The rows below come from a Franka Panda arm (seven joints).
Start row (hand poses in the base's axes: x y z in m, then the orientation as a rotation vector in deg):
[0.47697 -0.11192 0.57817 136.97 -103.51 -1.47]
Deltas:
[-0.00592 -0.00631 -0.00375 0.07 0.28 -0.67]
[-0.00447 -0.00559 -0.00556 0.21 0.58 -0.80]
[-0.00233 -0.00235 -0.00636 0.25 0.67 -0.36]
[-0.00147 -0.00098 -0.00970 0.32 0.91 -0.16]
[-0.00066 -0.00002 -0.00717 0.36 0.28 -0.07]
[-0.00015 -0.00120 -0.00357 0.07 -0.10 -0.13]
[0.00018 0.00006 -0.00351 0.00 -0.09 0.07]
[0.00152 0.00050 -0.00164 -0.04 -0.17 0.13]
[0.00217 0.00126 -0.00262 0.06 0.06 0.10]
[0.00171 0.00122 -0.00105 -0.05 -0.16 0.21]
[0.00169 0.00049 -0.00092 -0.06 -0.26 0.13]
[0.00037 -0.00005 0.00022 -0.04 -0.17 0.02]
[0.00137 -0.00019 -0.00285 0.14 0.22 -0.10]
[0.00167 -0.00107 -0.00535 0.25 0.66 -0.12]
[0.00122 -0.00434 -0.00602 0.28 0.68 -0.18]
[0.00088 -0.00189 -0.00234 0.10 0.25 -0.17]
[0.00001 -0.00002 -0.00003 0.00 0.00 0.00]
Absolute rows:
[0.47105 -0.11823 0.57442 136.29 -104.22 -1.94]
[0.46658 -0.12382 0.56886 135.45 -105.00 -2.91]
[0.46425 -0.12617 0.56250 134.98 -105.23 -3.97]
[0.46278 -0.12715 0.55280 134.62 -105.13 -5.35]
[0.46212 -0.12717 0.54563 134.66 -105.22 -6.02]
[0.46197 -0.12837 0.54206 134.64 -105.45 -5.99]
[0.46215 -0.12831 0.53855 134.75 -105.41 -5.88]
[0.46367 -0.12781 0.53691 134.92 -105.32 -5.63]
[0.46584 -0.12655 0.53429 135.02 -105.20 -5.74]
[0.46755 -0.12533 0.53324 135.25 -105.00 -5.48]
[0.46924 -0.12484 0.53232 135.45 -104.94 -5.11]
[0.46961 -0.12489 0.53254 135.52 -104.98 -4.87]
[0.47098 -0.12508 0.52969 135.42 -105.06 -5.27]
[0.47265 -0.12615 0.52434 135.16 -105.00 -6.29]
[0.47387 -0.13049 0.51832 134.85 -105.01 -7.36]
[0.47475 -0.13238 0.51598 134.64 -105.14 -7.76]
[0.47476 -0.13240 0.51595 134.64 -105.14 -7.76]

